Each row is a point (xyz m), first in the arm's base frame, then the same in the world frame.
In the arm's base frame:
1: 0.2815 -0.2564 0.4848
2: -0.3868 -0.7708 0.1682
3: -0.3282 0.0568 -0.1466
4: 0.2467 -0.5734 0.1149
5: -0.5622 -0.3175 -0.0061
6: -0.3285 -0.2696 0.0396
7: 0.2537 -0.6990 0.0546
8: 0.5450 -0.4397 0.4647
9: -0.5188 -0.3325 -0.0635
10: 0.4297 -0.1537 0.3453
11: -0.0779 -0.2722 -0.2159
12: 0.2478 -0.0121 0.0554
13: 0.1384 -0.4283 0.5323
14: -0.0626 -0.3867 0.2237
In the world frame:
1: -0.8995 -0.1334 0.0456
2: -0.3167 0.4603 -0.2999
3: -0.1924 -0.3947 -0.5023
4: -0.8951 0.1366 -0.3613
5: -0.0454 0.0327 -0.4010
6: -0.2688 -0.0544 -0.3624
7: -0.9208 0.2500 -0.4384
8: -1.1903 -0.0096 -0.0139
9: -0.0860 0.0317 -0.4623
10: -1.0138 -0.2796 -0.0867
11: -0.4938 -0.1326 -0.6295
12: -0.7855 -0.4168 -0.3441
13: -0.7957 0.0679 0.0773
14: -0.5661 0.0294 -0.2111

